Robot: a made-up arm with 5 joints.
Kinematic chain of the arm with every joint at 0, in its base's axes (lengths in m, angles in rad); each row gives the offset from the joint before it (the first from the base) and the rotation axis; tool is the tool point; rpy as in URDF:
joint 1: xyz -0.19 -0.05 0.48 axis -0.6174 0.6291 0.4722
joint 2: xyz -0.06 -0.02 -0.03 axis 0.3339 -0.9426 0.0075
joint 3: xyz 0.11 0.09 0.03 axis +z
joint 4: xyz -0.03 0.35 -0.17 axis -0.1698 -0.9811 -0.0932
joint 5: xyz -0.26 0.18 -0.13 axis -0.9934 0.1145 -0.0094
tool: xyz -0.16 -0.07 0.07 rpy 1.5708 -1.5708 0
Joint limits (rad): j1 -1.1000..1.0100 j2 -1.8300..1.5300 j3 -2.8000..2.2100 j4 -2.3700..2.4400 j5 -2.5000..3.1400
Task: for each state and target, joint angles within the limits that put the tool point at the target. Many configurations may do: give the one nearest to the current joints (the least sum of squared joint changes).
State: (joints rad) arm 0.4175 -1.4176 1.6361 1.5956 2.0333
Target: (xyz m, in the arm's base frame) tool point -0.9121 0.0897 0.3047
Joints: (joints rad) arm -0.1459 -0.7199 1.9426 2.0886 1.6641
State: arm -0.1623 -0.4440 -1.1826 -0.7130 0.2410
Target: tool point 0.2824 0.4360 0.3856
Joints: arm -0.2090 -0.4864 -1.3871 -0.7311 0.2782
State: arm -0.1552 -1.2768 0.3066 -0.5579 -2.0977
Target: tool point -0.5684 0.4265 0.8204
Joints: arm -0.1889 -1.4674 0.3393 -0.5879 -2.2129
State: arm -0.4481 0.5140 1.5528 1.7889 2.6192
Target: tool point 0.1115 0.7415 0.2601
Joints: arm -0.7101 0.1948 0.7517 1.4885 2.6537
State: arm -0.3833 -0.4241 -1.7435 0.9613 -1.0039
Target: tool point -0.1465 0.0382 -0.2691
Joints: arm -1.0700 -1.1003 -2.1327 1.5761 -0.9102
